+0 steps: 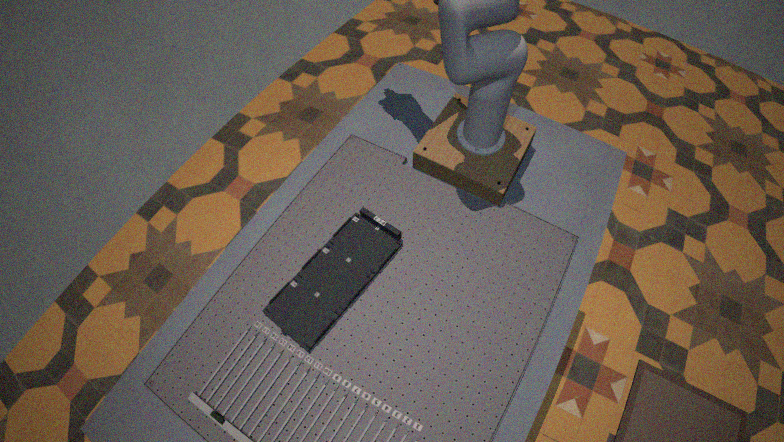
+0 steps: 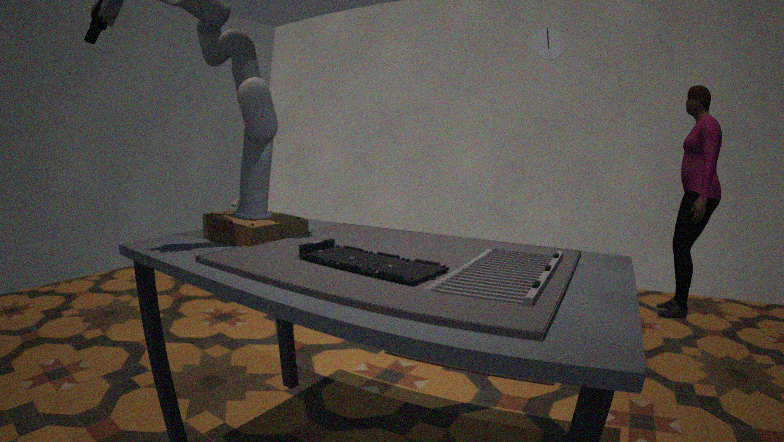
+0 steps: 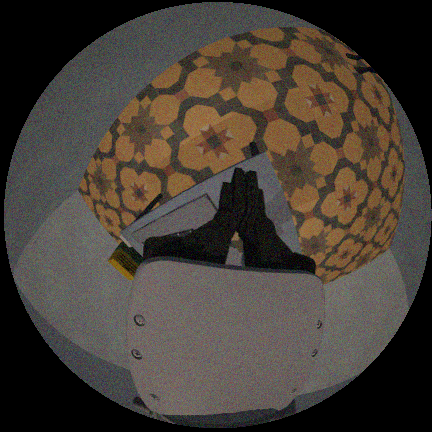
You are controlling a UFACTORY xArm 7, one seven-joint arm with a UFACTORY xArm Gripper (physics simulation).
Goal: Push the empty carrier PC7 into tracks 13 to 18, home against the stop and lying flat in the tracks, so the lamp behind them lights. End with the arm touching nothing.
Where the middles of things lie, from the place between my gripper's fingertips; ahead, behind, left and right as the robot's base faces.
Now: hand 77 cm short of the black carrier PC7 [image 1: 305, 308], 25 cm to the right of it and 57 cm above it.
